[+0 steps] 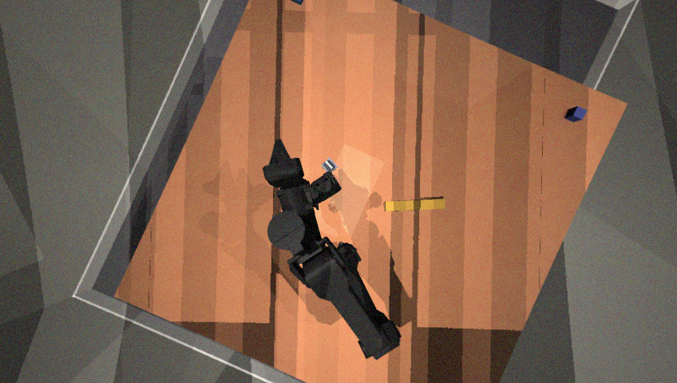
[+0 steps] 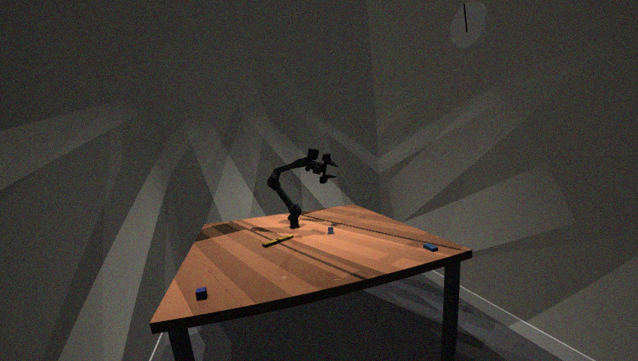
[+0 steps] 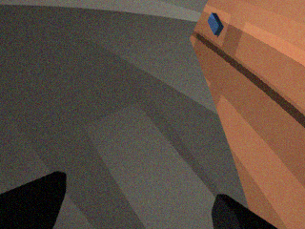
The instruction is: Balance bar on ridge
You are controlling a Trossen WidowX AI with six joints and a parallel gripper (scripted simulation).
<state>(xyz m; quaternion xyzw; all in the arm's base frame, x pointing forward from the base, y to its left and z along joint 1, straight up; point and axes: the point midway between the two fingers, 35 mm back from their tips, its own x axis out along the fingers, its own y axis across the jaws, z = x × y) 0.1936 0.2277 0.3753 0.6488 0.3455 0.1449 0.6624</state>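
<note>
The yellow bar lies 30 mm ahead of my gripper tip, 400 mm to the right of it and 360 mm below it. Also, from my gripper tip: blue cube 520 mm ahead, 750 mm to the right, 350 mm below; ridge 30 mm ahead, 80 mm to the right, 330 mm below; flat blue block 520 mm ahead, 250 mm to the left, 360 mm below.
</note>
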